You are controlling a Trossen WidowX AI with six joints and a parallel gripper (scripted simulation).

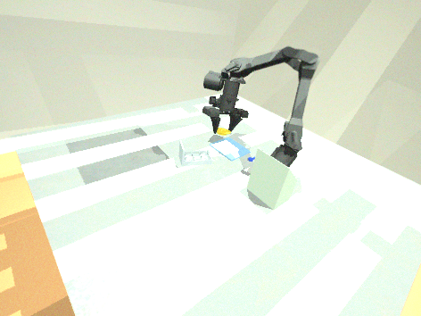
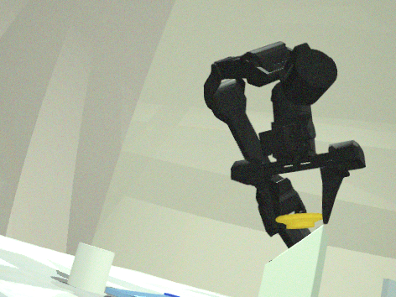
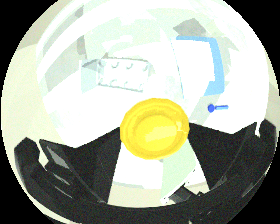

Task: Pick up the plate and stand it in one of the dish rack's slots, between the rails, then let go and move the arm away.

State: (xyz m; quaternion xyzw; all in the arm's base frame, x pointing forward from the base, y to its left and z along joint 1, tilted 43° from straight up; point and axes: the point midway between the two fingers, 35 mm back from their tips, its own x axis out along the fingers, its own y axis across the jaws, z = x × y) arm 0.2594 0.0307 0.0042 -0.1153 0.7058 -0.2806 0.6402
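Right now my gripper tip is 60 mm short of the grey dish rack, 70 mm to the right of it and 120 mm above it. From my gripper tip the other things lie so: blue spoon 70 mm behind, 160 mm to the right, 140 mm below; then light blue mat 50 mm ahead, 130 mm to the right, 140 mm below; then yellow plate 10 mm above.
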